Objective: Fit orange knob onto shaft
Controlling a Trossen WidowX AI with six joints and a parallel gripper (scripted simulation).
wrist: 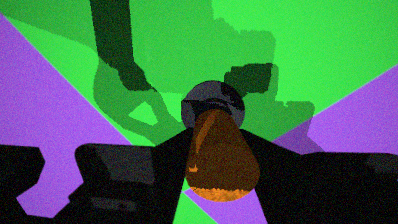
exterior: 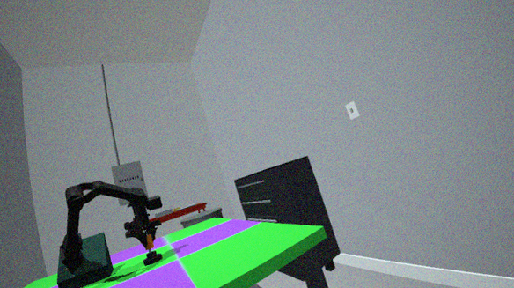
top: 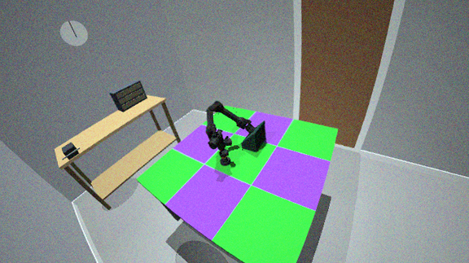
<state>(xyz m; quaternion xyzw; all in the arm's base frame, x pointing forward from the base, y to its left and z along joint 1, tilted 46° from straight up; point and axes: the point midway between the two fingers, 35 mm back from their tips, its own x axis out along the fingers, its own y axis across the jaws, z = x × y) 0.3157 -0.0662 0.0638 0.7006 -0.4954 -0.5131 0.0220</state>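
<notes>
Right now the orange knob is 30 mm above my gripper tip. The rest, counted from my gripper tip: pedestal 40 mm below.
</notes>
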